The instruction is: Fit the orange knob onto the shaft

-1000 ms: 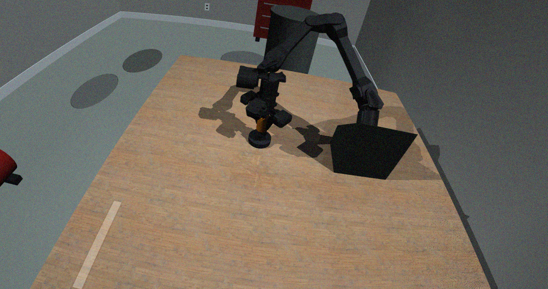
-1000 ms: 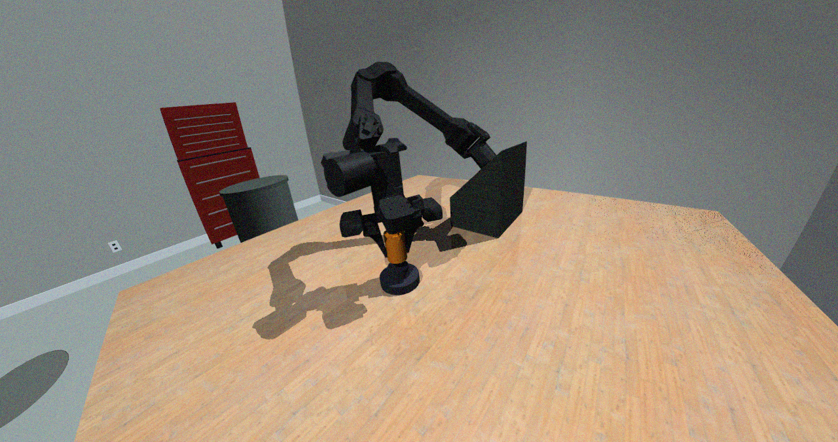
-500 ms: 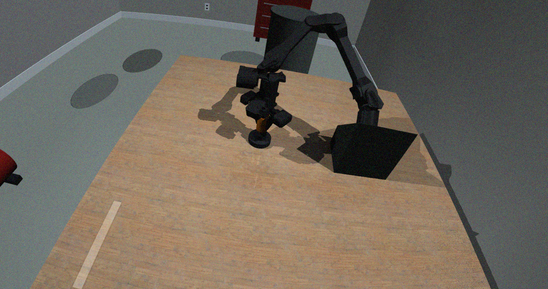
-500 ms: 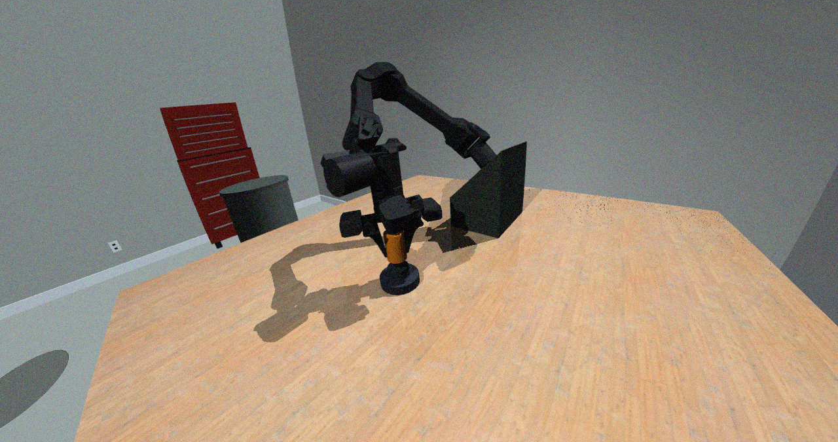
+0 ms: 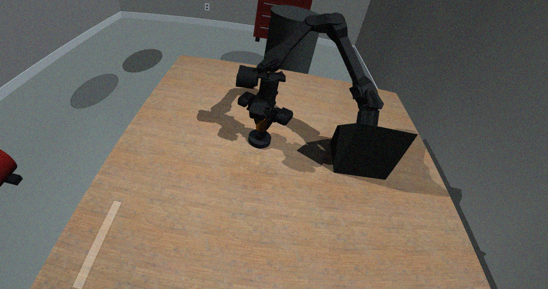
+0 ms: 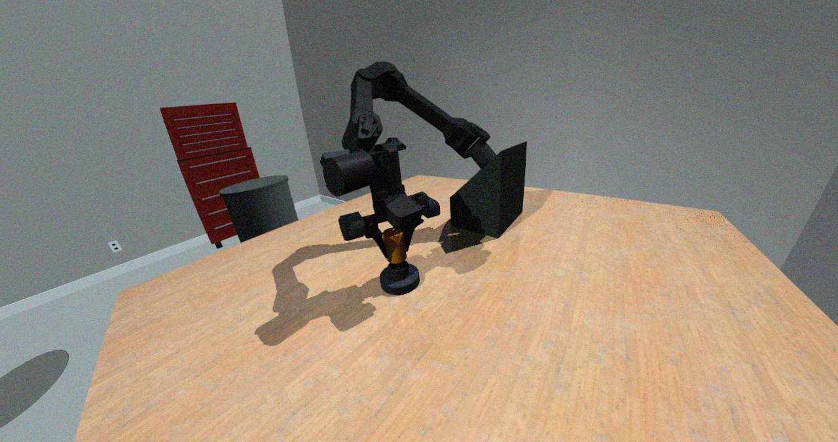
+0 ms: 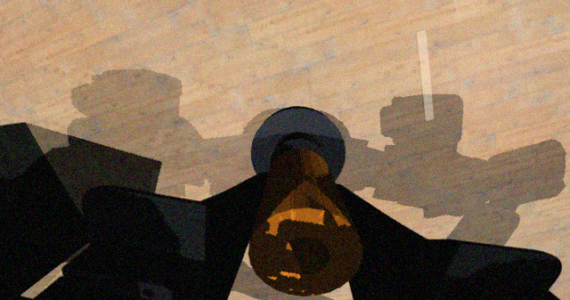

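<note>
The orange knob is 2 cm above my gripper tip. Also, from my gripper tip: dark round pedestal (4 cm below).
</note>
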